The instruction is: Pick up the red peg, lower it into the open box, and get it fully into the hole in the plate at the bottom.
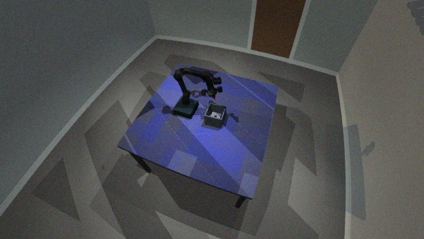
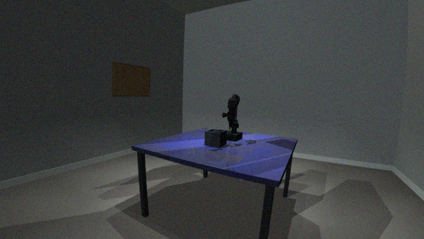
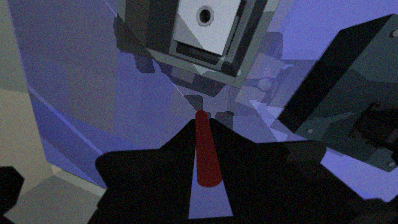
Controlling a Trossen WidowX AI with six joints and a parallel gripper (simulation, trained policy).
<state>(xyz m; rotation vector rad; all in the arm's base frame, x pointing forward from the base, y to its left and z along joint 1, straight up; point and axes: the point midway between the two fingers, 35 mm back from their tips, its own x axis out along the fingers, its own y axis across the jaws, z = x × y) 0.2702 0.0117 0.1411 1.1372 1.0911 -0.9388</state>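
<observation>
The pale plate is 13 cm below my gripper tip, 12 cm to the right of it and 3 cm ahead of it. From my gripper tip the other things lie so: red peg: 2 cm above.
</observation>
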